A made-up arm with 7 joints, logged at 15 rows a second.
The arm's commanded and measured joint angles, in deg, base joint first. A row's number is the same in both.
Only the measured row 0 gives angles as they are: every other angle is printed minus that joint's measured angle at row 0.
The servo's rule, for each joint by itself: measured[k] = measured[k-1] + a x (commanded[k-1-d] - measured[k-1]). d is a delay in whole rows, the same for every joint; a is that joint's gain. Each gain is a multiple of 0.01, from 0.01 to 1. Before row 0 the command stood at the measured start. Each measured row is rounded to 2 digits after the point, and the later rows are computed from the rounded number. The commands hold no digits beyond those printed.
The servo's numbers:
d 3
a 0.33 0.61 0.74 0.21 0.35 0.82 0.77
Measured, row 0: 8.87 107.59 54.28 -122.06 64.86 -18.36 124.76
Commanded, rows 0 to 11: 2.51 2.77 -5.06 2.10 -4.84 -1.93 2.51; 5.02 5.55 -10.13 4.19 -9.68 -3.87 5.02; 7.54 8.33 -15.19 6.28 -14.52 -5.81 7.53; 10.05 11.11 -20.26 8.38 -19.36 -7.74 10.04; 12.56 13.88 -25.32 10.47 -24.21 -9.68 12.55; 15.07 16.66 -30.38 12.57 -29.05 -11.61 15.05; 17.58 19.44 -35.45 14.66 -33.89 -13.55 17.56; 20.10 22.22 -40.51 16.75 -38.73 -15.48 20.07; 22.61 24.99 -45.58 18.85 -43.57 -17.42 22.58; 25.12 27.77 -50.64 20.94 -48.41 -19.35 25.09; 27.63 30.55 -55.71 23.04 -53.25 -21.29 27.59; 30.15 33.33 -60.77 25.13 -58.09 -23.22 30.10
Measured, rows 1 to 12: 0.00 0.00 0.00 0.00 0.00 0.00 0.00; 0.00 0.00 0.00 0.00 0.00 0.00 0.00; 0.00 0.00 0.00 0.00 0.00 0.00 0.00; 0.83 1.69 -3.74 0.44 -1.69 -1.58 1.93; 2.21 4.04 -8.47 1.23 -4.49 -3.46 4.31; 3.97 6.66 -13.44 2.29 -8.00 -5.39 6.79; 5.98 9.37 -18.49 3.57 -11.98 -7.32 9.29; 8.15 12.12 -23.54 5.02 -16.26 -9.26 11.80; 10.43 14.89 -28.60 6.61 -20.74 -11.19 14.30; 12.79 17.67 -33.67 8.30 -25.34 -13.13 16.81; 15.20 20.45 -38.73 10.07 -30.03 -15.06 19.32; 17.65 23.22 -43.80 11.91 -34.77 -17.00 21.83
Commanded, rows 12 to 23: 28.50 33.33 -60.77 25.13 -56.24 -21.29 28.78; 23.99 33.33 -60.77 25.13 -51.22 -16.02 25.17; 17.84 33.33 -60.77 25.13 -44.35 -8.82 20.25; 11.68 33.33 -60.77 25.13 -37.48 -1.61 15.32; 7.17 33.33 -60.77 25.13 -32.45 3.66 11.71; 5.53 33.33 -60.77 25.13 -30.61 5.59 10.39; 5.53 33.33 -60.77 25.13 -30.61 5.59 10.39; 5.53 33.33 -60.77 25.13 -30.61 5.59 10.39; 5.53 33.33 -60.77 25.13 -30.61 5.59 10.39; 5.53 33.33 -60.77 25.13 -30.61 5.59 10.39; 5.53 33.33 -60.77 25.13 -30.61 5.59 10.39; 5.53 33.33 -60.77 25.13 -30.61 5.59 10.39
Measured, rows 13 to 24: 20.12 26.00 -48.86 13.81 -39.54 -18.93 24.34; 22.60 28.78 -53.93 15.75 -44.34 -20.87 26.84; 25.09 31.56 -58.99 17.72 -49.15 -22.80 29.35; 26.22 32.64 -60.31 19.28 -51.63 -21.56 28.91; 25.48 33.06 -60.65 20.51 -51.49 -17.02 26.03; 22.96 33.22 -60.74 21.48 -48.99 -10.30 21.58; 19.24 33.29 -60.76 22.25 -44.96 -3.17 16.76; 15.26 33.31 -60.77 22.85 -40.58 2.43 12.87; 12.05 33.32 -60.77 23.33 -37.09 5.02 10.96; 9.90 33.33 -60.77 23.71 -34.82 5.49 10.52; 8.46 33.33 -60.77 24.01 -33.35 5.57 10.42; 7.49 33.33 -60.77 24.25 -32.39 5.59 10.40
